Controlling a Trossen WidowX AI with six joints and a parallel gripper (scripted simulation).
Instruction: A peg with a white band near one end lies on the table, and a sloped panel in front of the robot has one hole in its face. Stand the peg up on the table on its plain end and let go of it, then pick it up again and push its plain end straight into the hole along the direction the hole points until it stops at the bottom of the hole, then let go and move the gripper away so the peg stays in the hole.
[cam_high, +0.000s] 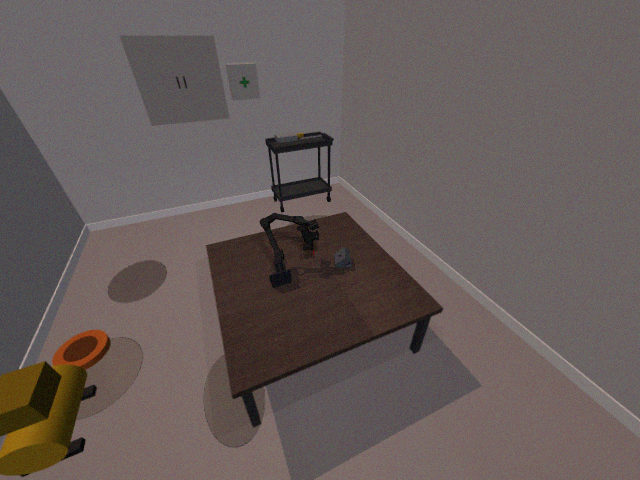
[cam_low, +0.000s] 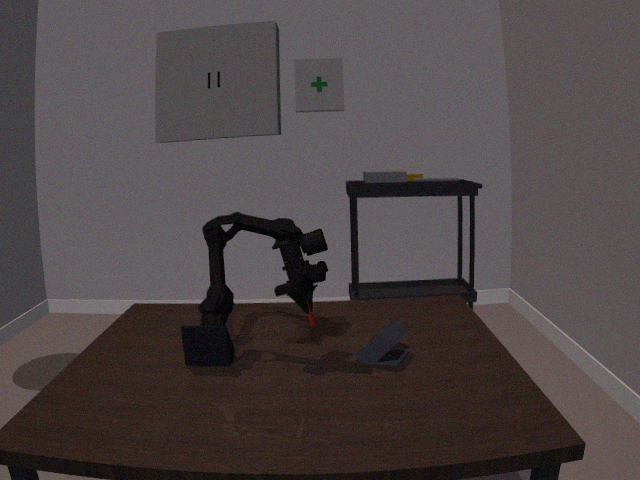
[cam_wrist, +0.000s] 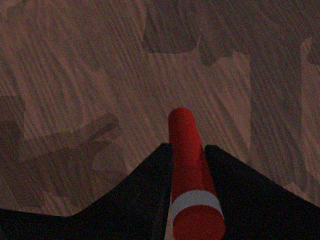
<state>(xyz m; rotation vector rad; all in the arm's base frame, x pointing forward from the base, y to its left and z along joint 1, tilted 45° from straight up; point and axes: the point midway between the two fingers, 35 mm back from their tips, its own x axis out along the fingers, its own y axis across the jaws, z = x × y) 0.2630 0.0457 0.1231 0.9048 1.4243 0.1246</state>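
Right now the grey sloped panel is 210 mm ahead of my gripper tip, 70 mm to the right of it and 70 mm below it. From my gripper tip the other things lie so: red peg 10 mm behind, 20 mm above.
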